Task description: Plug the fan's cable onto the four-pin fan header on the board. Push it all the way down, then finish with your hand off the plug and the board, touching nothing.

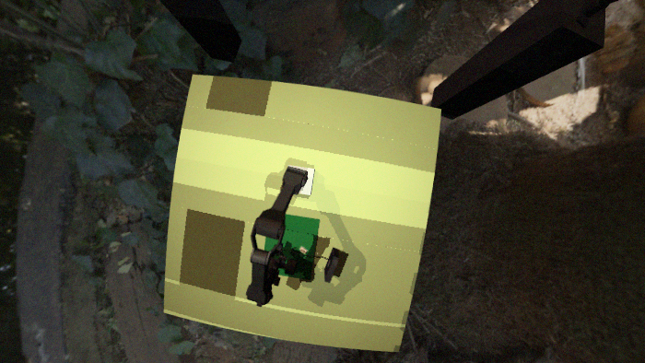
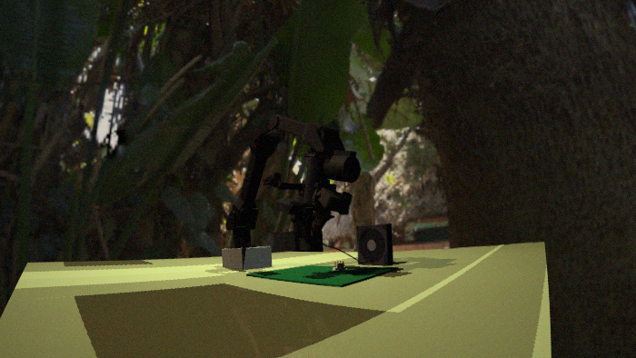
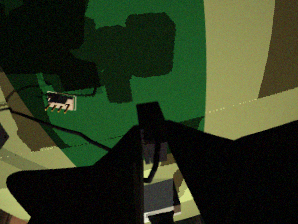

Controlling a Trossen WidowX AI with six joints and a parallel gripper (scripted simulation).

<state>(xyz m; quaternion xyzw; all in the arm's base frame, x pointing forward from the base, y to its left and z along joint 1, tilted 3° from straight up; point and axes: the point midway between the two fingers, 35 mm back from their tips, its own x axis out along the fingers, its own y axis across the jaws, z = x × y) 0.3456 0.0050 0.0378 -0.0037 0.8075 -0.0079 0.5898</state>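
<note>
The green board is 4 cm to the left of my gripper tip and 10 cm below it. Round my gripper tip: dark plug 1 cm behind; four-pin header 10 cm to the left, 8 cm below; black fan 1 cm ahead, 23 cm to the left, 3 cm below.
</note>
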